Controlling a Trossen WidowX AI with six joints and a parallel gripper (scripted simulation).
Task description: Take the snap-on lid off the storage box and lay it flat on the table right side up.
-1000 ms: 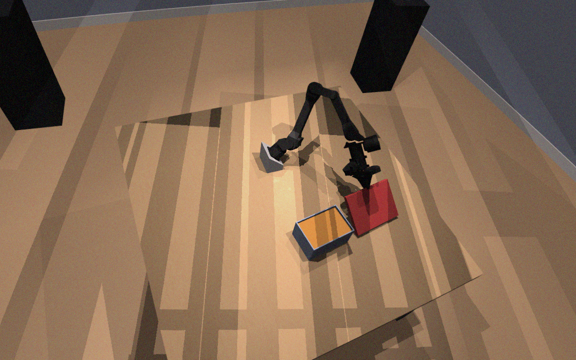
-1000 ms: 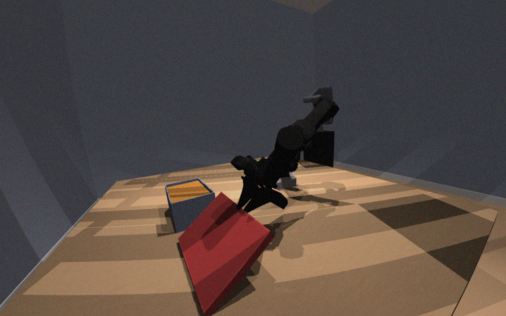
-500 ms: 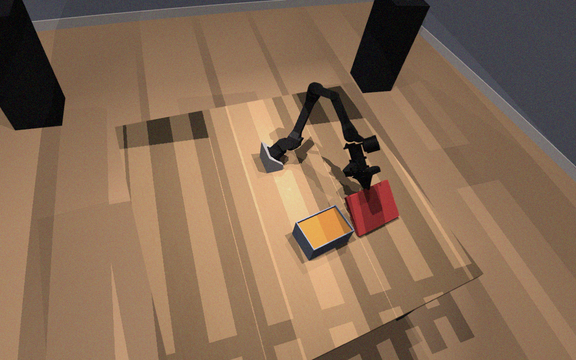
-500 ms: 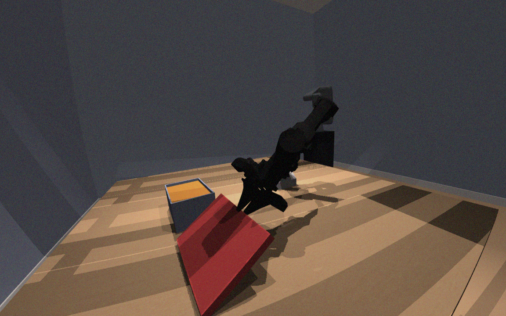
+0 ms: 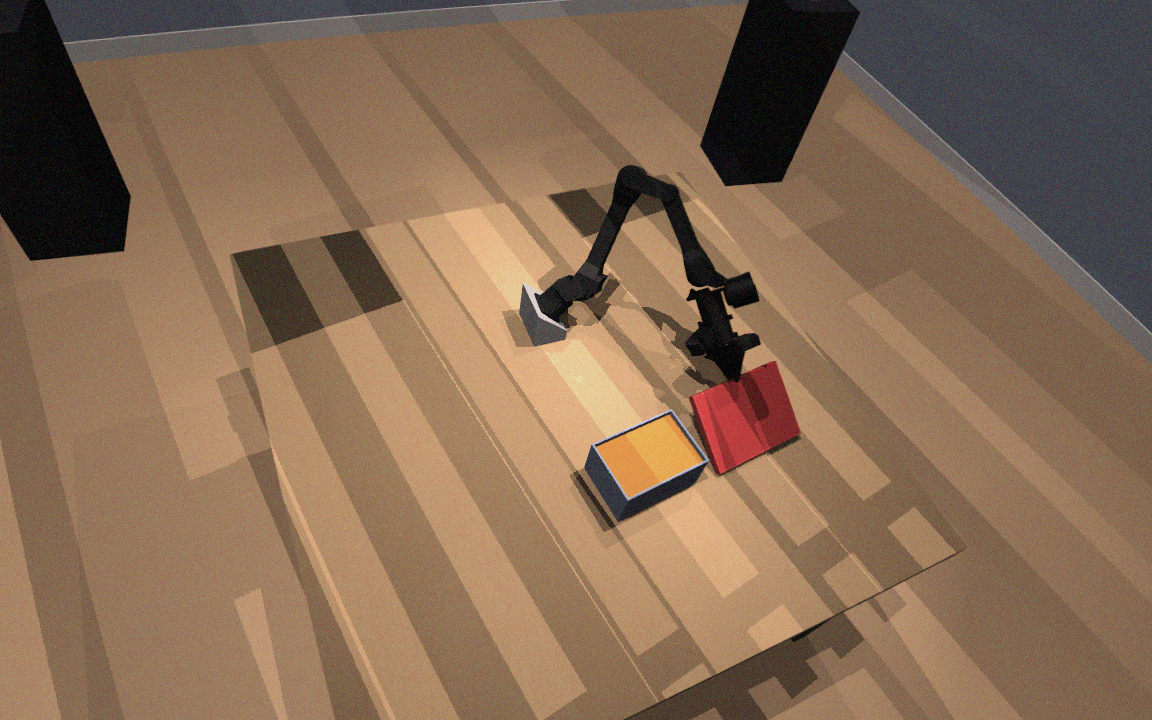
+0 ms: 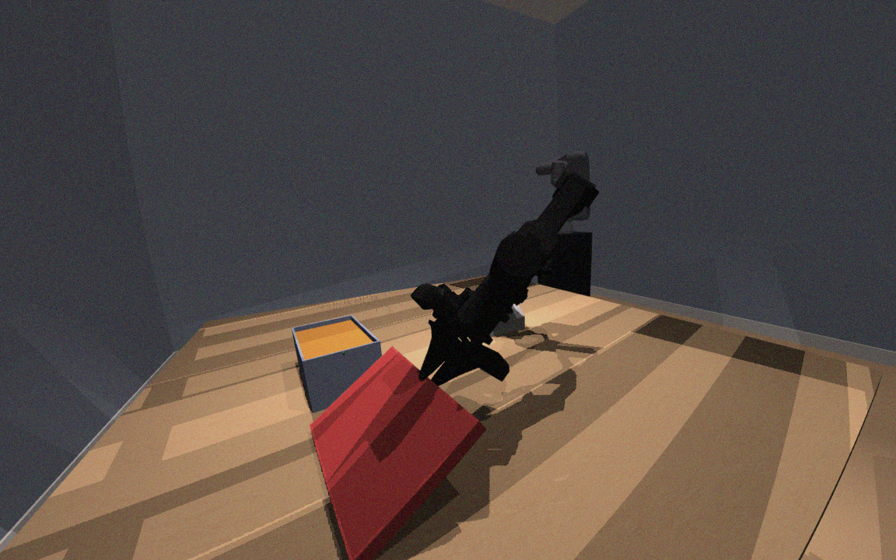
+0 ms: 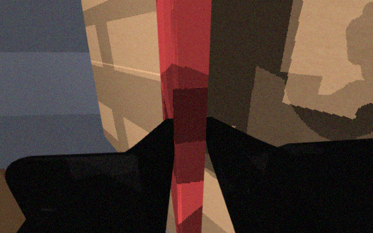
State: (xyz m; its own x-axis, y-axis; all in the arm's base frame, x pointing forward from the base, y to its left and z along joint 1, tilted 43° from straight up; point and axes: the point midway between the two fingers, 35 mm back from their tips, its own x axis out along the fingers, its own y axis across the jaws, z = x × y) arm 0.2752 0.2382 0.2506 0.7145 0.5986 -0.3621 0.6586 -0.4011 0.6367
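Now: gripper tip 7 cm short of the red lid, 2 cm to the right of it and 4 cm above it. Round my gripper tip: storage box: 13 cm ahead, 25 cm to the right, 5 cm below.
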